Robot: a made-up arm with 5 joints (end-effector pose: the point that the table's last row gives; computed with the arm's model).
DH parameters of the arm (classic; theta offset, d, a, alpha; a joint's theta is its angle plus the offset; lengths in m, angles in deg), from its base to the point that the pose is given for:
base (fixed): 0 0.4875 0.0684 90
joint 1: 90 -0.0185 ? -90
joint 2: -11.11 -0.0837 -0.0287 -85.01
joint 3: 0 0.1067 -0.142 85.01
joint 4: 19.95 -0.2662 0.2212 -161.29
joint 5: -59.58 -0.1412 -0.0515 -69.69
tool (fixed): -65.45 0.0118 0 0
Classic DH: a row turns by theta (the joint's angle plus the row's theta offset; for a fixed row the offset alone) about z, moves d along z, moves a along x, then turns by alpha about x.
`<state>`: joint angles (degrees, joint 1 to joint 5).
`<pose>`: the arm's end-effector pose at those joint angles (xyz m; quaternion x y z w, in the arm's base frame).
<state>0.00 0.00 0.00 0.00 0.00</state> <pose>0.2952 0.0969 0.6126 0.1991 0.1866 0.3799 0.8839</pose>
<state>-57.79 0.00 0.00 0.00 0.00</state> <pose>0.2951 0.0969 0.3623 0.3578 0.5905 0.2364 0.6837</pose>
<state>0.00 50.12 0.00 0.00 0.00</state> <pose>0.2952 0.1219 0.5276 -0.1941 0.3299 0.2651 0.8850</pose>
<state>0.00 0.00 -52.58 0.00 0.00</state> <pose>0.1719 0.0695 0.6963 0.0639 -0.2470 0.3588 0.8979</pose>
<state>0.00 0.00 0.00 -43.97 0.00</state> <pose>0.2952 -0.0368 0.5111 0.5155 0.0308 0.4221 0.7451</pose>
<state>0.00 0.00 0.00 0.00 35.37</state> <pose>0.2892 0.1105 0.5842 0.4833 0.1506 0.3832 0.7726</pose>
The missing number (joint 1, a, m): 0.0558
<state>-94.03 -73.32 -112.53 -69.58 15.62</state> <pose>0.0242 -0.1163 0.3716 0.3292 -0.5492 0.0057 0.7681</pose>
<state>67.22 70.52 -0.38 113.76 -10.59</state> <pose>0.4815 -0.0309 0.5624 -0.6383 0.2587 -0.6752 0.2641</pose>
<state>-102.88 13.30 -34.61 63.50 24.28</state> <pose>0.0938 0.3004 0.2587 -0.0213 0.8001 0.2732 0.5336</pose>
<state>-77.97 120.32 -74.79 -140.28 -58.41</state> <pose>0.2627 0.0453 0.0644 0.4527 0.4886 0.6931 0.2755</pose>
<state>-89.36 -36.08 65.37 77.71 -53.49</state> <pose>0.2303 0.4209 0.4477 0.0783 0.5088 0.8549 0.0647</pose>
